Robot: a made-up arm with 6 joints.
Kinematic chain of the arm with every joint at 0, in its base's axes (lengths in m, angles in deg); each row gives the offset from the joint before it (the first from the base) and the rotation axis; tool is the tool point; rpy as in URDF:
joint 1: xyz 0 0 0.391 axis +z
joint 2: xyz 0 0 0 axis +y
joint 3: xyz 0.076 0 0.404 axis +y
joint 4: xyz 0.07 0 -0.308 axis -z
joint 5: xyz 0 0 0 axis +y
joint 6: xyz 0.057 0 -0.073 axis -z
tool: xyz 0 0 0 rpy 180 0 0
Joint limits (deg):
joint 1: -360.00..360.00
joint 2: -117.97..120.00
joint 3: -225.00..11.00
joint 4: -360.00..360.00
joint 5: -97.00..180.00
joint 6: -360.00..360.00
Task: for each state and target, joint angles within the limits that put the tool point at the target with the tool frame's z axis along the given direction. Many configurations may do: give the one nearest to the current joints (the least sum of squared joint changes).
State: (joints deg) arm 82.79 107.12 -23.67 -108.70 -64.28 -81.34
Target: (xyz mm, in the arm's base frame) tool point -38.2 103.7 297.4 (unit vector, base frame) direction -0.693 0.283 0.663
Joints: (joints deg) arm 67.13 119.86 10.88 -123.57 -63.95 -81.34
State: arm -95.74 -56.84 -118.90 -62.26 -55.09 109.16
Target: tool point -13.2 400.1 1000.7 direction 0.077 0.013 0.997
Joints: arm -84.73 -67.84 -99.29 -18.87 -13.93 109.16
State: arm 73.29 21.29 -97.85 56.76 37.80 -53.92
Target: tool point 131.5 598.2 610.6 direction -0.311 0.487 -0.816
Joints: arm 77.13 22.78 -86.06 36.99 43.18 -53.92
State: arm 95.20 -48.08 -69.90 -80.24 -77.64 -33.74
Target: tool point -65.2 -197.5 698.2 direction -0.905 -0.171 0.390
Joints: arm 90.03 -83.46 -28.16 -64.82 -90.85 -33.74
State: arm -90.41 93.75 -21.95 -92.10 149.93 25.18
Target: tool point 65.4 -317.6 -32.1 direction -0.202 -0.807 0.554
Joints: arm -63.57 98.28 -63.80 -111.06 144.61 25.18
